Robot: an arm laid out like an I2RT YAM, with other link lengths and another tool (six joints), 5 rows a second.
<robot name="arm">
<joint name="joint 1" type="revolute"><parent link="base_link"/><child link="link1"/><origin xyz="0 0 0.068" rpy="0 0 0"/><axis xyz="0 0 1"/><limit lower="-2.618" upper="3.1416"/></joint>
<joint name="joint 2" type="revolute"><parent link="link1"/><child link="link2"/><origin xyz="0.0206 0.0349 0.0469" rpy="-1.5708 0 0"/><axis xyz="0 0 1"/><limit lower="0" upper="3.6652"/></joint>
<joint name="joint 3" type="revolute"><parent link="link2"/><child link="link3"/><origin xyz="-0.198 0 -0.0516" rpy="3.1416 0 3.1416"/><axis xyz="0 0 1"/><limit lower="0" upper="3.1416"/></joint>
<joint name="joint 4" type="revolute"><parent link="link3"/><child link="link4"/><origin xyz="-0.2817 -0.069 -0.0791" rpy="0 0 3.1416"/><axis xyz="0 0 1"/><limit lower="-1.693" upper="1.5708"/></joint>
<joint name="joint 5" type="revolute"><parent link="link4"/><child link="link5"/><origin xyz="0.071 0.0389 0.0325" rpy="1.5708 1.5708 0"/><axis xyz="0 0 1"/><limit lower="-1.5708" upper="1.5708"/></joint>
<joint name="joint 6" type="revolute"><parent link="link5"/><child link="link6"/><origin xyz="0 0.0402 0.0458" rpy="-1.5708 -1.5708 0"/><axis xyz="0 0 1"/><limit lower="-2.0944" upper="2.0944"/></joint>
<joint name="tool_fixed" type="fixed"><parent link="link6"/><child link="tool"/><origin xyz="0.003 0.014 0.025" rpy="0 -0.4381 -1.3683"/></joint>
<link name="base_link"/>
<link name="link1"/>
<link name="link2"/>
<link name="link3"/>
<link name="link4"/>
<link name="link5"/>
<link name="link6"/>
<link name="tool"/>
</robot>
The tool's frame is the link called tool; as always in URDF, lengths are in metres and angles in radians.
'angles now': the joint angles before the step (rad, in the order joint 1, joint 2, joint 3, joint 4, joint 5, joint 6). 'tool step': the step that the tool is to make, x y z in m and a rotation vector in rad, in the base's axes. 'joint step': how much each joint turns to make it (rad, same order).
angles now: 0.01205, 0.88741, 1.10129, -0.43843, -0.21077, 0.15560
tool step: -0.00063, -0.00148, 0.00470, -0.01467, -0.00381, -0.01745
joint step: -0.00101, 0.00531, 0.02119, -0.01441, 0.01929, -0.01092
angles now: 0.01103, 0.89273, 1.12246, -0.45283, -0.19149, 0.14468
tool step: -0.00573, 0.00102, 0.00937, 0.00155, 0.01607, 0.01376
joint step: 0.00111, 0.00623, 0.04769, -0.05775, -0.01271, -0.00123
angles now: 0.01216, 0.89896, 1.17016, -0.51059, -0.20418, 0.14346
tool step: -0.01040, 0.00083, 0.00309, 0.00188, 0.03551, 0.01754
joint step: -0.00051, -0.01778, 0.02110, -0.07488, -0.01804, -0.00242
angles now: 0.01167, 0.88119, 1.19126, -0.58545, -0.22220, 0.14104
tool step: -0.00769, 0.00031, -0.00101, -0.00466, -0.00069, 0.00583
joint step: 0.00072, -0.03481, -0.02014, -0.01538, -0.00365, -0.00603
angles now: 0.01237, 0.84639, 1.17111, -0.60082, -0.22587, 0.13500
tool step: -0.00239, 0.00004, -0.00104, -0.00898, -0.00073, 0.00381
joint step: 0.00004, -0.01167, -0.00828, -0.00500, -0.00117, -0.00993
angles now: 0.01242, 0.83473, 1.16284, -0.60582, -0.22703, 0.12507
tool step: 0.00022, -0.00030, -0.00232, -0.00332, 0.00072, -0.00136
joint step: -0.00083, -0.00484, -0.01072, 0.00442, 0.00142, -0.00312
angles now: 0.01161, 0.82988, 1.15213, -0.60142, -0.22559, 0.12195
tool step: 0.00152, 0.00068, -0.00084, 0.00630, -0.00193, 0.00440
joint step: 0.00149, 0.00320, -0.00402, 0.01045, -0.00452, 0.00538
